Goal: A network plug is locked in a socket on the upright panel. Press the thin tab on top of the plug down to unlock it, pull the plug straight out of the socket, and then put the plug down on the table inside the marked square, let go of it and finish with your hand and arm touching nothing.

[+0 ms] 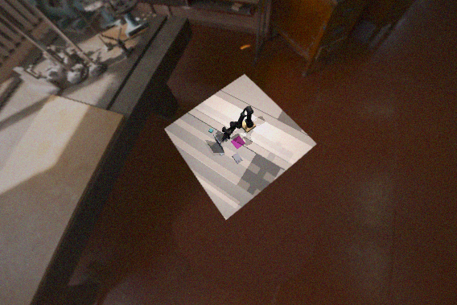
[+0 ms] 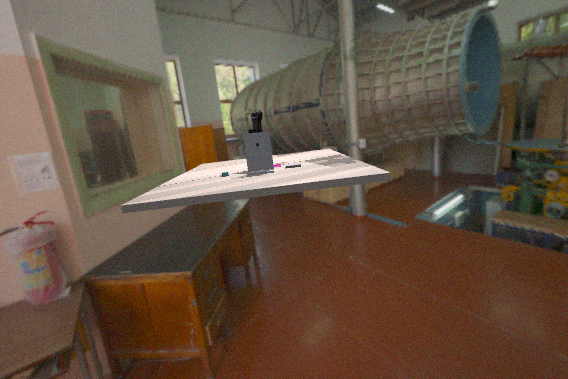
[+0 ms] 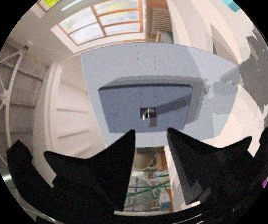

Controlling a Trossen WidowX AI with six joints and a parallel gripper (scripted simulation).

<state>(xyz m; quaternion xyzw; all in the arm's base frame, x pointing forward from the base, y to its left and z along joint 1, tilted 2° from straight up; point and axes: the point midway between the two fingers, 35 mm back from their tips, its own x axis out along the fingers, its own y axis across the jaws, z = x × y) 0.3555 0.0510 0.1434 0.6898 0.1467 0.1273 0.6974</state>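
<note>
The network plug lies 3 cm ahead of my gripper tip. Round my gripper tip: dark grey flat piece (21 cm to the left, 17 cm below, 6 cm behind); then grey upright panel (6 cm below, 5 cm ahead, 1 cm to the left); then magenta marked square (18 cm below, 16 cm behind, 5 cm to the left).
</note>
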